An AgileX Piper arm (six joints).
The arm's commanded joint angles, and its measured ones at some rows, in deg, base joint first. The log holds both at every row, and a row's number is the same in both.
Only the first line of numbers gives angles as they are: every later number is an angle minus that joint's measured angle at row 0.
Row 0, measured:
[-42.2 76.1 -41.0 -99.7 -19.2 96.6]
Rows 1 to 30, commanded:
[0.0 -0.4 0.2 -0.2 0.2 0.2]
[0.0 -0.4 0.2 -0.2 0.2 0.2]
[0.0 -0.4 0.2 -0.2 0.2 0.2]
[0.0 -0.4 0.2 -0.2 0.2 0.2]
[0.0 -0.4 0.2 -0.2 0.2 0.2]
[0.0 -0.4 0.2 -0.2 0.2 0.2]
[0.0 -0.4 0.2 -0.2 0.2 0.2]
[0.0 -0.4 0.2 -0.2 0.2 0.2]
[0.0 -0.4 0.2 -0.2 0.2 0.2]
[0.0 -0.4 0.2 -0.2 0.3 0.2]
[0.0 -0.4 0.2 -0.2 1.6 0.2]
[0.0 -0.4 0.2 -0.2 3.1 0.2]
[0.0 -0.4 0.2 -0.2 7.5 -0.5]
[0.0 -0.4 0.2 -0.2 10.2 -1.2]
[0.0 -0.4 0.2 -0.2 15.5 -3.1]
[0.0 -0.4 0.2 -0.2 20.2 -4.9]
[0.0 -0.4 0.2 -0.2 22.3 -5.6]
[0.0 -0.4 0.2 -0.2 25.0 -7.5]
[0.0 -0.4 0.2 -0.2 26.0 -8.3]
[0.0 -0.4 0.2 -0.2 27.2 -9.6]
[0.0 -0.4 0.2 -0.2 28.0 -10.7]
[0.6 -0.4 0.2 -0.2 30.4 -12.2]
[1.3 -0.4 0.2 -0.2 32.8 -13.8]
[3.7 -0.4 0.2 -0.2 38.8 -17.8]
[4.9 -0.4 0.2 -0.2 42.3 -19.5]
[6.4 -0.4 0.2 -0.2 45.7 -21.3]
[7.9 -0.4 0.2 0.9 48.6 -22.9]
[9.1 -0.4 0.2 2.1 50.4 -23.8]
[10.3 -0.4 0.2 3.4 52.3 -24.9]
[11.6 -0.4 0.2 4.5 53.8 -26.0]
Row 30, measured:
[7.5 0.0 0.1 1.0 45.8 -21.2]
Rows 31 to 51, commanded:
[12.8 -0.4 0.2 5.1 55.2 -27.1]
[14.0 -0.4 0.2 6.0 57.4 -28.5]
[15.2 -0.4 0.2 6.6 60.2 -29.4]
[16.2 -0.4 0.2 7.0 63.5 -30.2]
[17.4 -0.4 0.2 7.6 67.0 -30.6]
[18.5 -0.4 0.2 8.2 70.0 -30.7]
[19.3 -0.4 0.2 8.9 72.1 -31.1]
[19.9 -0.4 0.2 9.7 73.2 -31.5]
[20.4 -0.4 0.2 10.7 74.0 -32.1]
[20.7 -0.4 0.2 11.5 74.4 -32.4]
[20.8 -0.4 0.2 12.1 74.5 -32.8]
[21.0 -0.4 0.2 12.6 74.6 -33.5]
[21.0 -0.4 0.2 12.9 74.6 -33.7]
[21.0 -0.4 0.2 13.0 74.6 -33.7]
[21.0 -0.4 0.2 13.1 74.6 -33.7]
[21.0 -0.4 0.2 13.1 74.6 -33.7]
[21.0 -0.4 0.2 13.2 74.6 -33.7]
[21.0 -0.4 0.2 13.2 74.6 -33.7]
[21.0 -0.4 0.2 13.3 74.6 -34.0]
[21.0 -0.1 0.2 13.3 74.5 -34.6]
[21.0 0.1 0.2 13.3 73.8 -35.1]
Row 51, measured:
[20.7 -0.2 0.1 13.4 73.9 -33.7]
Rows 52 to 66, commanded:
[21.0 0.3 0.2 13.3 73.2 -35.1]
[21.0 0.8 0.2 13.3 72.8 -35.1]
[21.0 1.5 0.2 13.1 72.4 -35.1]
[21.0 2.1 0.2 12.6 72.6 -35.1]
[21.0 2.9 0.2 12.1 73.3 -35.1]
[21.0 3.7 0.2 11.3 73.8 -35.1]
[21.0 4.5 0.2 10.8 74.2 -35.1]
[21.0 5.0 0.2 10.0 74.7 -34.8]
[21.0 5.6 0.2 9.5 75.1 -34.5]
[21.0 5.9 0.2 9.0 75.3 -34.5]
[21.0 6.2 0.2 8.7 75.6 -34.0]
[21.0 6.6 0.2 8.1 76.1 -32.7]
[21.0 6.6 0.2 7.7 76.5 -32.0]
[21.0 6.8 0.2 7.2 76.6 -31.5]
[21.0 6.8 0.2 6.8 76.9 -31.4]
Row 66, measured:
[20.8 6.2 0.1 9.8 75.4 -33.3]
